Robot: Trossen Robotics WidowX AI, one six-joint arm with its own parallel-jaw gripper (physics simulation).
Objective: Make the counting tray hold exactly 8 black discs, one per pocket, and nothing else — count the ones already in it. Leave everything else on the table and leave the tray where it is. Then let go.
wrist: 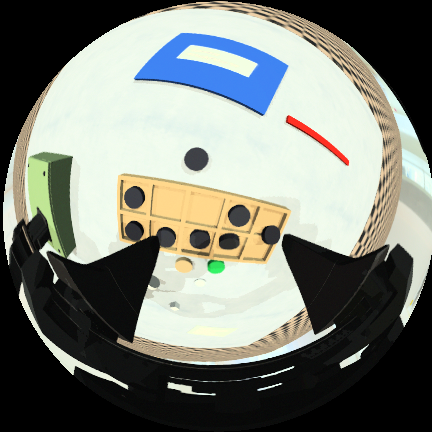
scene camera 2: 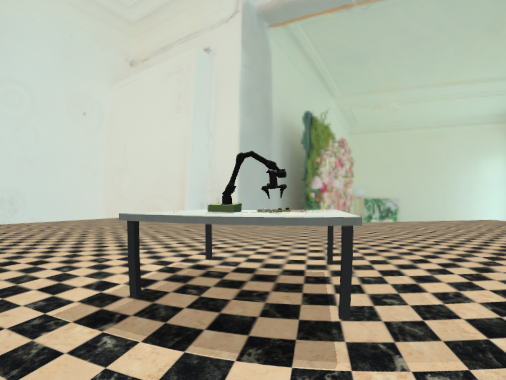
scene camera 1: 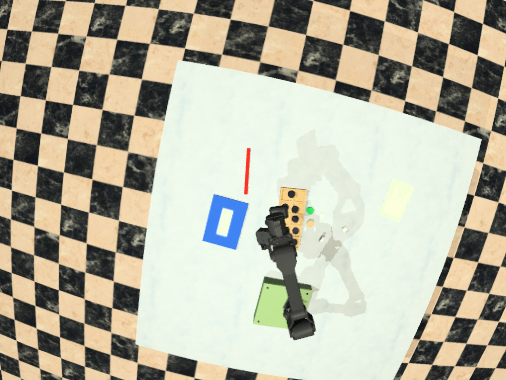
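The tan counting tray [wrist: 170,202] [scene camera 1: 301,193] has two rows of pockets. Several black discs are in it; two neighbouring pockets in the row nearer the blue piece are empty. At the end toward the red bar, a black disc [wrist: 271,235] [scene camera 1: 291,194] appears to overlap the divider between two pockets. Another black disc [wrist: 196,159] is outside the tray, apparently on the table beside its long side toward the blue piece; the arm hides that spot in scene camera 1. My gripper [wrist: 221,241] [scene camera 2: 275,197] is wide open and empty, above the tray area.
A green disc [wrist: 216,266] [scene camera 1: 310,210] and a tan disc [wrist: 183,265] [scene camera 1: 310,223] lie beside the tray, with small pale and grey pieces beyond. A blue rectangle [scene camera 1: 210,234] [wrist: 160,65], a red bar [scene camera 1: 247,171] [wrist: 320,140] and a pale yellow rectangle [scene camera 1: 397,200] also lie on the table.
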